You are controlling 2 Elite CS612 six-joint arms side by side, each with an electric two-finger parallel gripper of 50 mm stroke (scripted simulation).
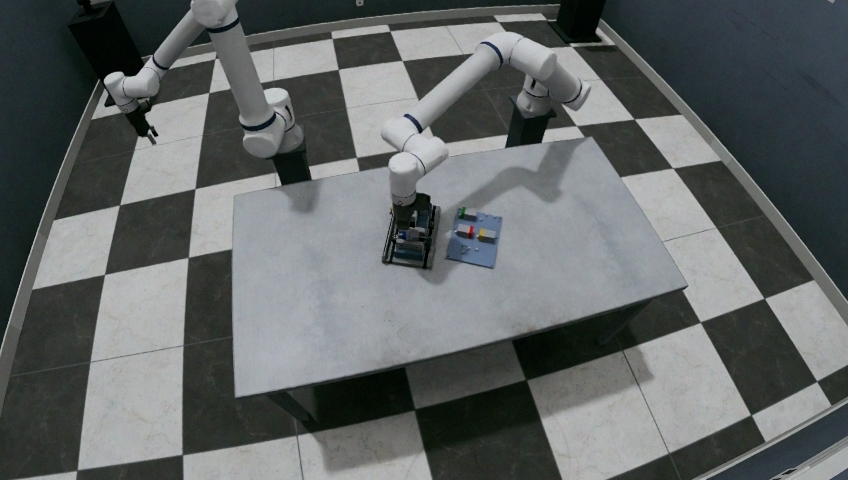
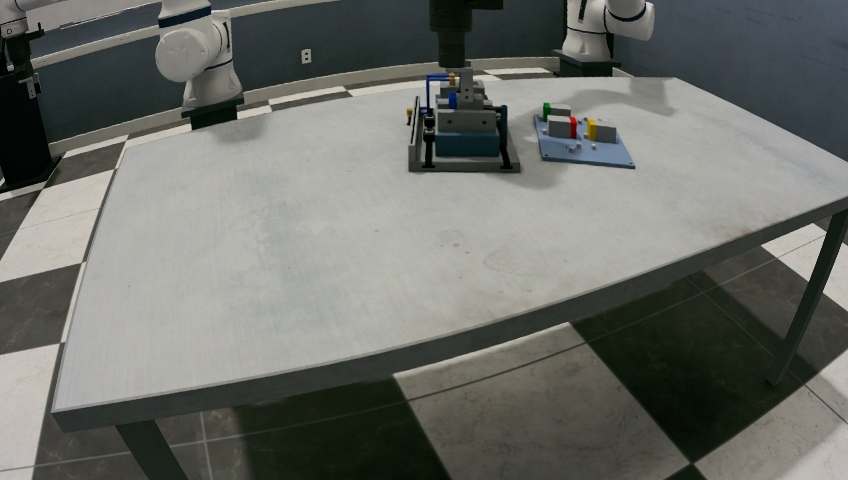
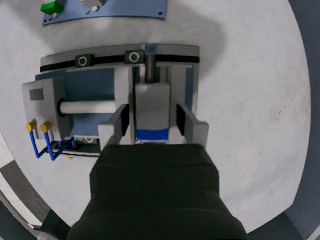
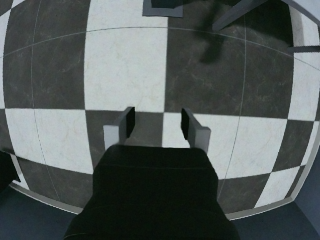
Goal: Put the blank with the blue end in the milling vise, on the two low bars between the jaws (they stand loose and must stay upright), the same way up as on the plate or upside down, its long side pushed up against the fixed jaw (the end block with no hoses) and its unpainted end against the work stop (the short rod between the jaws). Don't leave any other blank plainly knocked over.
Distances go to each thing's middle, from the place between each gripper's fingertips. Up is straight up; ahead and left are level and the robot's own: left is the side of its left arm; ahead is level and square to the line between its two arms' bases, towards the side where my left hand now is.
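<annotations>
With my left gripper (image 2: 466,96), I am 30 mm above the blue-ended blank (image 3: 152,100). The fixed jaw (image 3: 176,76) is 30 mm ahead of my left hand, 10 mm to the right of it and 50 mm below it, while the moving jaw (image 3: 124,77) is 30 mm behind that hand, 10 mm to the left of it and 50 mm below it. The blue plate (image 2: 607,154) is 270 mm to the left of my left hand and 130 mm below it.
From my right hand (image 2: 36,95), the blue-ended blank is 770 mm ahead, 1080 mm to the left and 80 mm below. The moving jaw is 740 mm ahead of my right hand, 1090 mm to the left of it and 100 mm below it, and the fixed jaw is 800 mm ahead of my right hand, 1070 mm to the left of it and 100 mm below it.
</annotations>
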